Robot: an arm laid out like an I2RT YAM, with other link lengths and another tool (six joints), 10 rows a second.
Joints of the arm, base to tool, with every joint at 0 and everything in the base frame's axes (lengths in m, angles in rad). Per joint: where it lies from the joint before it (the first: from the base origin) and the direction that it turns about. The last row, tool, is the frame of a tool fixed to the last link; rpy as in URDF.
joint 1: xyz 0 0 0.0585 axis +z
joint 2: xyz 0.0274 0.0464 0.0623 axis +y
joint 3: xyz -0.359 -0.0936 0 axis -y
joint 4: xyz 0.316 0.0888 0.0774 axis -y
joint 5: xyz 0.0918 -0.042 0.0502 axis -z
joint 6: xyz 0.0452 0 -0.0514 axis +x
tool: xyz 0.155 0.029 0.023 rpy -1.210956 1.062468 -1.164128
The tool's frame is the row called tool.
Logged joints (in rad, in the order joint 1, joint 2, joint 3, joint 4, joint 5, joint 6), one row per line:
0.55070 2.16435 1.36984 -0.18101 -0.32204 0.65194
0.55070 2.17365 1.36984 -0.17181 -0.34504 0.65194
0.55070 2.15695 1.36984 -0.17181 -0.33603 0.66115
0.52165 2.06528 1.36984 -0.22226 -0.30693 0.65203
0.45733 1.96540 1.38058 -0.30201 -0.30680 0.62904
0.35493 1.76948 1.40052 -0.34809 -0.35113 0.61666
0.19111 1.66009 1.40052 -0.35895 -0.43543 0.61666
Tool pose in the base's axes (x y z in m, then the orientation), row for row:
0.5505 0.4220 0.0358 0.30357 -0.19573 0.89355 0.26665
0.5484 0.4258 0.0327 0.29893 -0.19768 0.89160 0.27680
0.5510 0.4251 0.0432 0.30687 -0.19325 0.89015 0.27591
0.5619 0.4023 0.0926 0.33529 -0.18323 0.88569 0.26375
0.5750 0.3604 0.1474 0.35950 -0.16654 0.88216 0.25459
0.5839 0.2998 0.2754 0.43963 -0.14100 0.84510 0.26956
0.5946 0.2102 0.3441 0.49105 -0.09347 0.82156 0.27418
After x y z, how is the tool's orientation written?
As a quaternion, w x y z.
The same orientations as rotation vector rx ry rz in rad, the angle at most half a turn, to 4 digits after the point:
-0.5186 2.3677 0.7066
-0.5250 2.3680 0.7351
-0.5112 2.3548 0.7299
-0.4780 2.3106 0.6881
-0.4294 2.2747 0.6565
-0.3503 2.0994 0.6696
-0.2269 1.9946 0.6657

